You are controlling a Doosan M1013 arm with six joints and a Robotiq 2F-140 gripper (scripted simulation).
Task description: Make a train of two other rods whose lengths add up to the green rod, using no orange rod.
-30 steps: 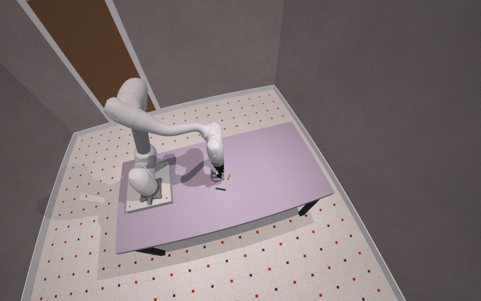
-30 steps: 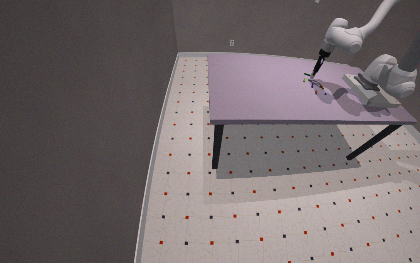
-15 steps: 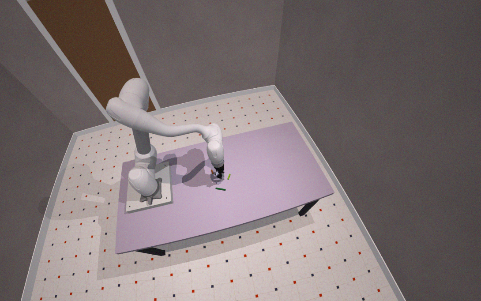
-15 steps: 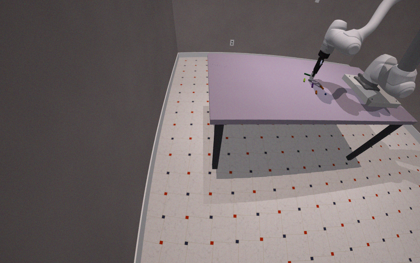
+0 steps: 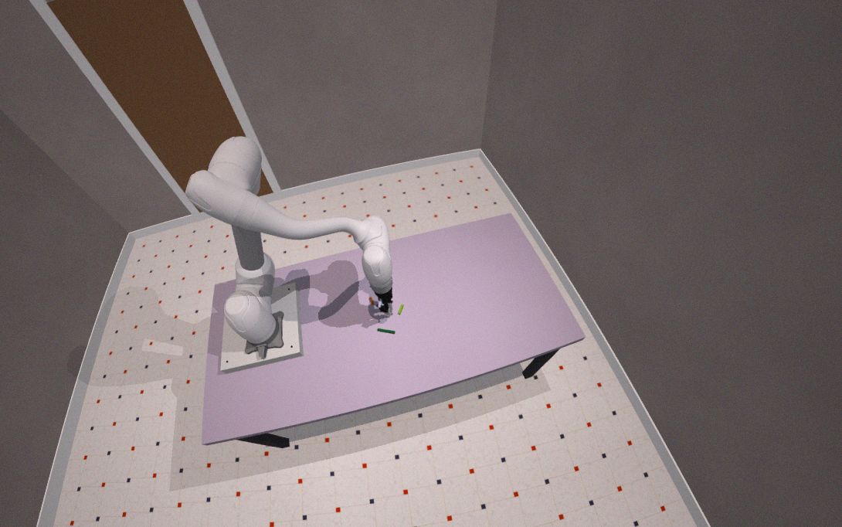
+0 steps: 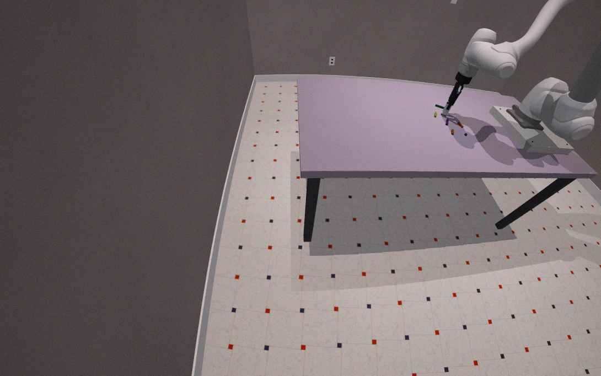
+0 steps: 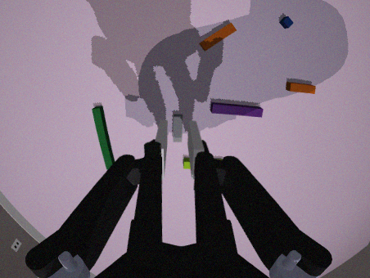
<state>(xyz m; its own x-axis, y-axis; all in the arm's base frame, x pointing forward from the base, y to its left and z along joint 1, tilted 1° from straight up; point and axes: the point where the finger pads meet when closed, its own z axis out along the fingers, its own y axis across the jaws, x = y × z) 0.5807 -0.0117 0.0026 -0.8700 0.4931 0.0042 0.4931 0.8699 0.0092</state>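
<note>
My gripper is now 5 cm above the grey rod. Round my hand: lime rod: 6 cm ahead, 5 cm below, 1 cm to the left; purple rod: 7 cm to the left, 5 cm below, 1 cm ahead; green rod: 9 cm to the right, 5 cm below, 3 cm behind.
</note>
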